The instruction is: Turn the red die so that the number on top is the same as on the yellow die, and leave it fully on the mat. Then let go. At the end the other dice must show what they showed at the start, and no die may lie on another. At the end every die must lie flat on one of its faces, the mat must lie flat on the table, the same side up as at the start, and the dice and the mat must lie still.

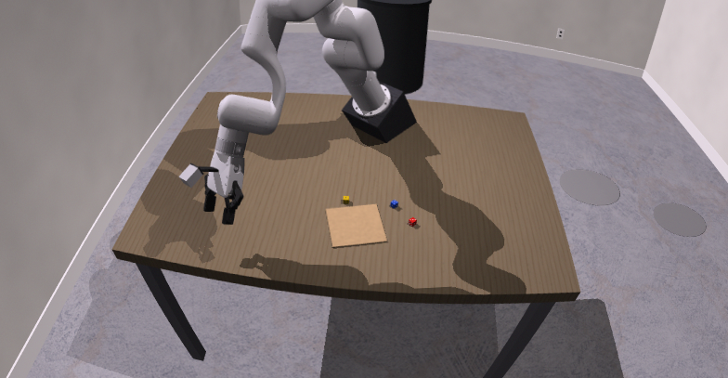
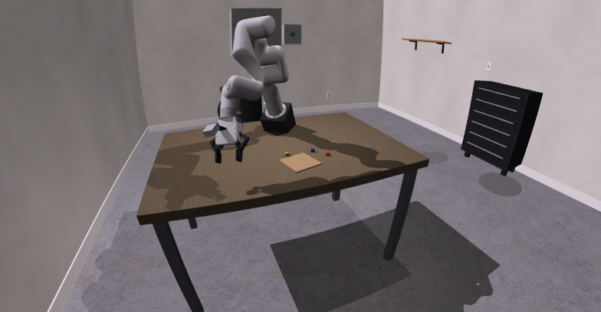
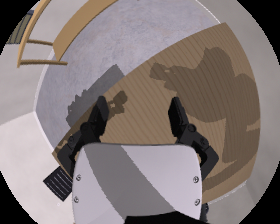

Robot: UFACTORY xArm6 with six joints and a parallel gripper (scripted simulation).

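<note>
Right now the yellow die is 31 cm to the left of my hand, 20 cm behind it and 12 cm below it. Round my hand: red die 49 cm to the left, 12 cm below, 12 cm behind; then tan mat 33 cm to the left, 13 cm below, 11 cm behind; then blue die 44 cm to the left, 19 cm behind, 12 cm below.
</note>
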